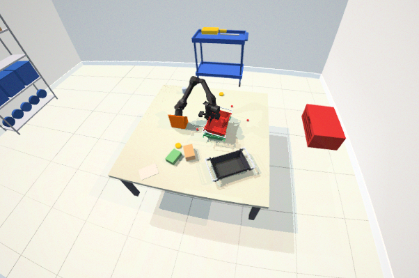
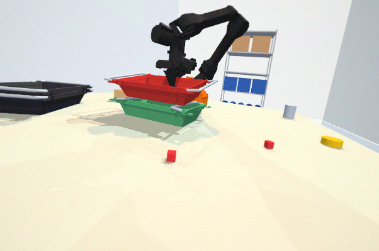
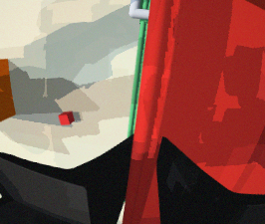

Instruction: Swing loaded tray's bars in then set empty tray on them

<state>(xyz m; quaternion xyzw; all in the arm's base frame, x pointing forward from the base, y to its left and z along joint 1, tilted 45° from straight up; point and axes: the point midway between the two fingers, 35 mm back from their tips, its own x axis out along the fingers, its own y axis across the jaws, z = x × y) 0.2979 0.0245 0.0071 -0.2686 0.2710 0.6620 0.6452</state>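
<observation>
The red tray is 80 mm ahead of my gripper tip and 20 mm above it. Also, from my gripper tip: peach block (100 mm behind, 320 mm to the right, 70 mm below); then green block (210 mm behind, 390 mm to the right, 80 mm below); then pale card (370 mm behind, 570 mm to the right, 100 mm below).
</observation>
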